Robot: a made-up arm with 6 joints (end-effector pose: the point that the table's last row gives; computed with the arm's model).
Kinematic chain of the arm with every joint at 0, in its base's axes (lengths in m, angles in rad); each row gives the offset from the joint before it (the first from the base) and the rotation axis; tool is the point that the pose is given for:
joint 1: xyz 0 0 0.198 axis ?
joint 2: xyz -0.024 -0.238 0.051 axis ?
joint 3: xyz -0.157 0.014 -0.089 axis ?
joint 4: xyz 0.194 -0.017 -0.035 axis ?
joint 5: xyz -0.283 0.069 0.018 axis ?
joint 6: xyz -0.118 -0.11 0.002 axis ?
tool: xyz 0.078 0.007 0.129
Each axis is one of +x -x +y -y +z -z.
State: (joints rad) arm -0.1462 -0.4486 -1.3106 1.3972 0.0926 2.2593
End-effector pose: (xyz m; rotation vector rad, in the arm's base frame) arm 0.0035 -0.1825 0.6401 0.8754 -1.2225 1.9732
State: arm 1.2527 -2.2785 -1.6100 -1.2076 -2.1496 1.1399
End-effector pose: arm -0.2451 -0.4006 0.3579 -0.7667 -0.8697 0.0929
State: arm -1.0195 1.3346 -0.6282 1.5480 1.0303 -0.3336
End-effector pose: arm -0.1701 0.2034 0.3670 -0.6309 -0.4169 -0.4986
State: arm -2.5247 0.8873 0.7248 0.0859 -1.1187 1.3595
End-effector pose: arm -0.1616 0.1531 0.6608 -1.2628 -1.2548 0.1613
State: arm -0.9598 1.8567 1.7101 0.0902 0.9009 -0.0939
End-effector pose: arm 0.2755 -0.1806 0.1975 1.7025 1.5906 1.8076
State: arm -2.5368 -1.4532 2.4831 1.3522 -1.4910 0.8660
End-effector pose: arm -0.1757 0.5501 0.4024 -2.7584 0.0388 0.0725
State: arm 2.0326 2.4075 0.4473 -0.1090 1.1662 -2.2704
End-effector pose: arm 0.3364 0.2215 0.2000 0.4193 0.1189 -0.0672
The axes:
joint 1: +x
joint 2: -y
joint 3: -x
joint 4: -z
joint 5: -x
joint 6: -z

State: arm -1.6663 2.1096 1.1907 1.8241 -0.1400 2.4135
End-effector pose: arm 0.3636 0.3251 0.1401 2.7408 0.1086 -0.3360
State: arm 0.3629 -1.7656 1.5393 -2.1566 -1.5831 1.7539
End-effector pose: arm 0.1398 -0.3055 -0.2387 2.1552 -1.5801 -1.1567
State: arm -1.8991 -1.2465 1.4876 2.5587 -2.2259 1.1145
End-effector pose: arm -0.1204 -0.2147 0.7468 -0.6076 -0.9115 0.3156
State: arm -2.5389 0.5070 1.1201 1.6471 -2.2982 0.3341
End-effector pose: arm 0.2975 0.0637 0.5863 -0.5464 -0.2513 1.8305
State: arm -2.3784 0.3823 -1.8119 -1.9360 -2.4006 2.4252
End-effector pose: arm 0.2582 -0.3385 0.3928 -2.1360 1.8688 -0.5350
